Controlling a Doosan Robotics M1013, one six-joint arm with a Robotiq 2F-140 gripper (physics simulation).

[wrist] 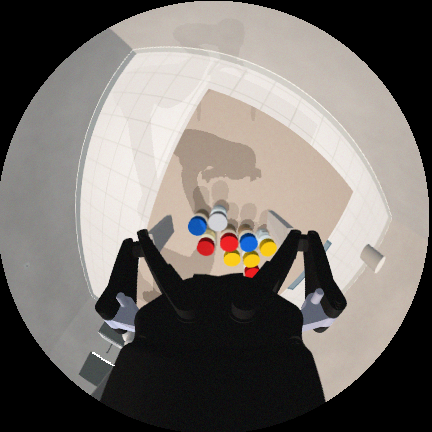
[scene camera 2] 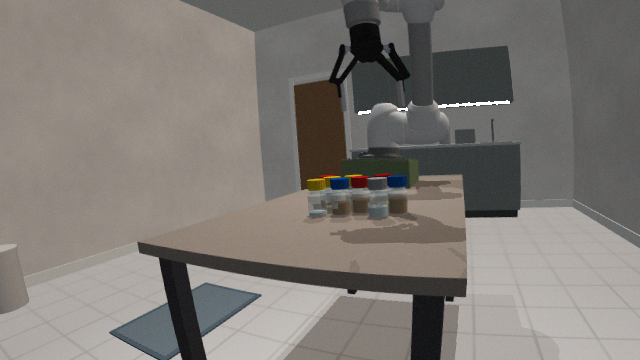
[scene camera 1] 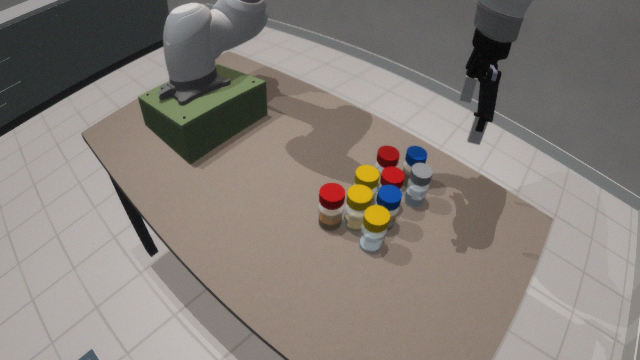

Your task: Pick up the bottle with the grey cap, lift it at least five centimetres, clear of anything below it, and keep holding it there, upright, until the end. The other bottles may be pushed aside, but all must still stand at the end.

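Frame: origin at the arm's base, x up, y ahead, z left, level; centimetres.
Where they show: gripper, between the fingertips: (wrist: 219,221) (scene camera 2: 373,108) (scene camera 1: 469,119); arm's base, origin of its link: (scene camera 2: 383,159) (scene camera 1: 194,86).
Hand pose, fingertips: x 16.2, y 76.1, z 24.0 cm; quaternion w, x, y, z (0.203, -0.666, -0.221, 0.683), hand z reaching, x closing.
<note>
Each offset is from my fingertips to the top centre of the thing. Level surfaces: height alone.
The bottle with the grey cap {dx -17.8, dy -6.8, dz -3.0 cm} (scene camera 1: 417,185) (scene camera 2: 378,197) (wrist: 218,220) stands upright on the table at the edge of a close group of bottles; its cap looks whitish in the wrist view. A blue-capped bottle {dx -17.8, dy -11.4, dz +1.4 cm} (scene camera 1: 416,160) (scene camera 2: 397,196) (wrist: 197,226) and a red-capped bottle {dx -17.8, dy -10.9, dz -9.5 cm} (scene camera 1: 392,179) (scene camera 2: 360,196) (wrist: 229,242) stand close beside it. My gripper (scene camera 1: 471,114) (scene camera 2: 372,100) (wrist: 219,221) is open and empty, fingers pointing down, high above the bottles. In the wrist view the grey cap shows between the fingers, far below them.
Another blue-capped bottle {dx -17.8, dy -7.6, dz -14.7 cm} (scene camera 1: 388,200) (scene camera 2: 340,197) (wrist: 248,242), more red-capped bottles and several yellow-capped ones stand upright in the group. The arm's base sits on a green block (scene camera 1: 225,120) (scene camera 2: 350,167) at the far end of the table {dx -28.2 cm} (scene camera 1: 260,260) (scene camera 2: 240,235) (wrist: 300,170).
</note>
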